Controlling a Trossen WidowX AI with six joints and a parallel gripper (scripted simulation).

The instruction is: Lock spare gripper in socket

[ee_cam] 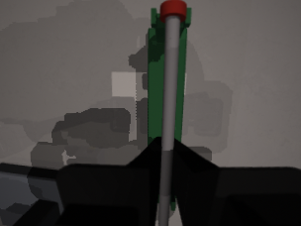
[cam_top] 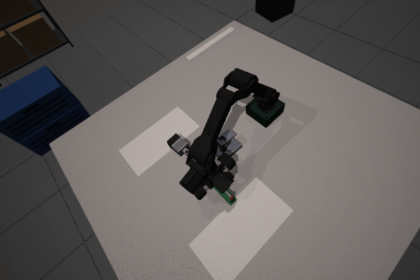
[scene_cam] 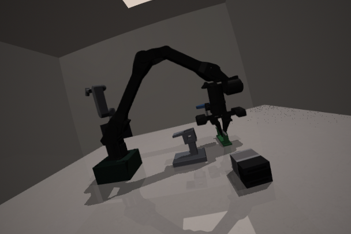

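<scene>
My gripper tip is 20 mm to the right of the green stand. The rest, counted from my gripper tip: spare gripper (230 mm to the right, 50 mm ahead); then grey mount (120 mm behind, 110 mm to the right, 30 mm above).
</scene>
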